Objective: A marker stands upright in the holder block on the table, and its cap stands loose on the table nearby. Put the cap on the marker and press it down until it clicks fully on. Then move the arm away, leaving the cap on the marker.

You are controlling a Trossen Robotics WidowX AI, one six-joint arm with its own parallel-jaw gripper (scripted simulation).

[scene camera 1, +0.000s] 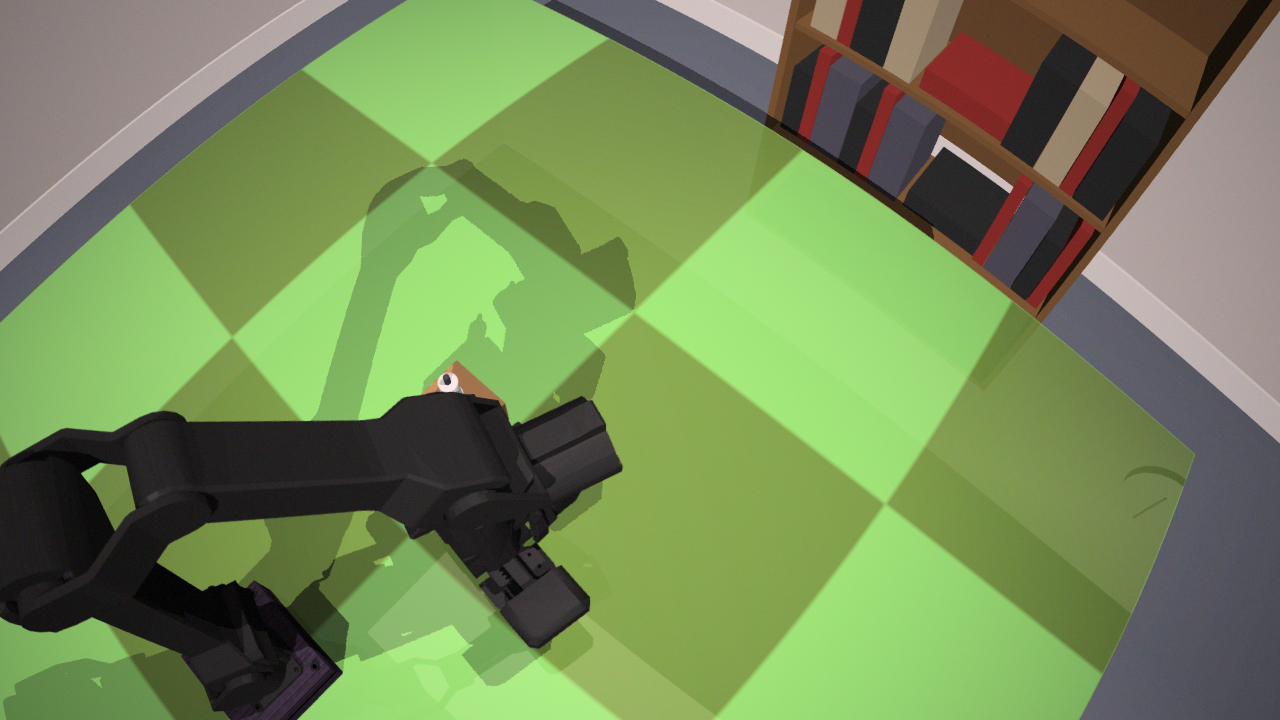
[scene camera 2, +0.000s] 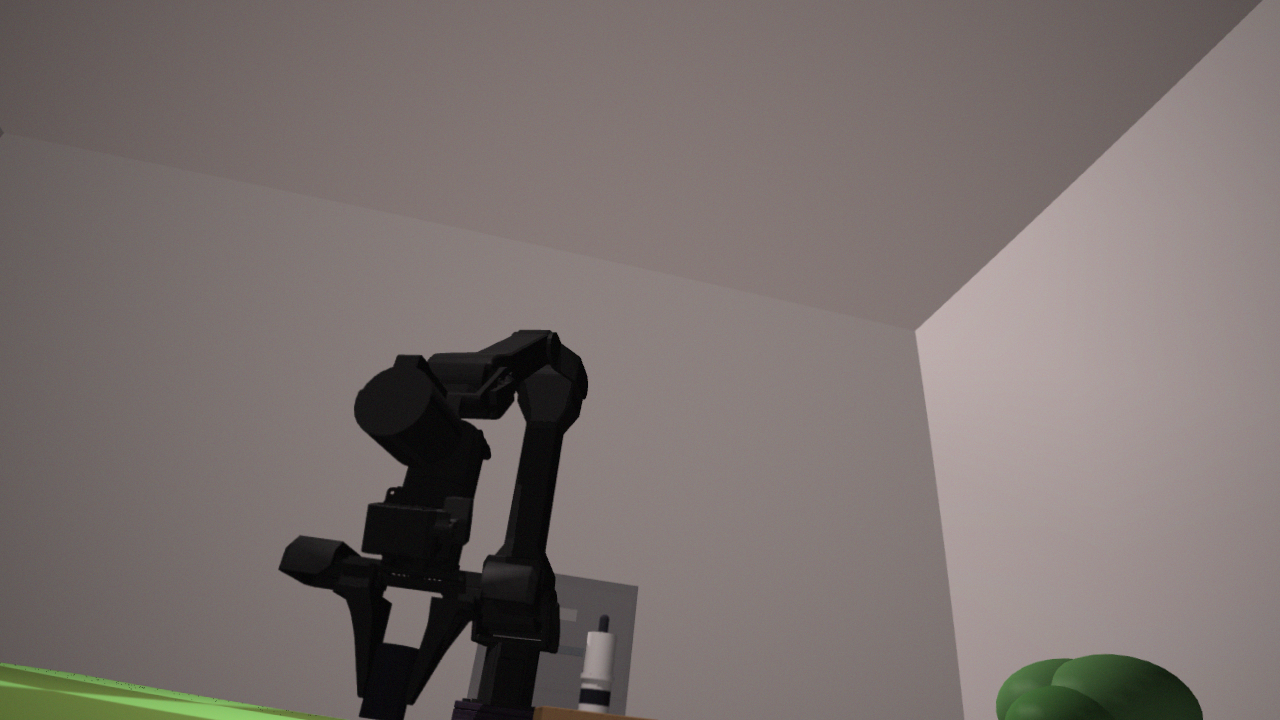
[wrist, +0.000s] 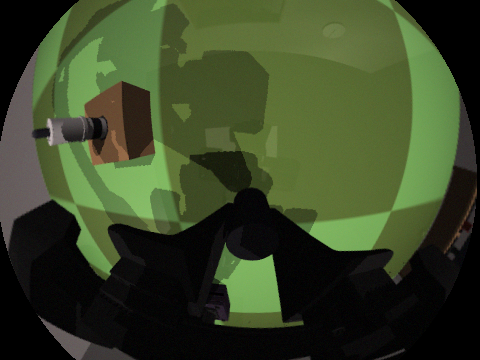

Scene:
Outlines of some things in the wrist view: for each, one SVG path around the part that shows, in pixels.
The gripper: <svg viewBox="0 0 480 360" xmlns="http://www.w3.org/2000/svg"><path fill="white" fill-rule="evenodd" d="M7 249L17 280L37 316L57 329L100 347L116 347L136 360L185 360L187 355L209 360L296 360L311 356L309 360L375 360L404 348L405 352L384 359L399 360L431 325L460 272L460 265L439 247L429 244L411 257L411 272L395 284L384 271L392 260L392 249L336 251L271 208L280 237L272 257L281 320L303 320L304 324L243 328L191 319L191 315L203 315L225 247L232 203L173 236L121 223L109 225L109 239L121 259L109 271L112 275L107 281L93 272L77 248L79 221L53 199L13 219Z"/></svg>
A black cap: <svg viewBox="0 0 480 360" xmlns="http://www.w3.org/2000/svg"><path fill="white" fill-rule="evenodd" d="M241 189L237 193L235 201L233 201L231 220L229 220L225 243L227 243L229 253L239 257L239 259L249 261L267 259L279 247L280 241L267 197L257 188Z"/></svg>

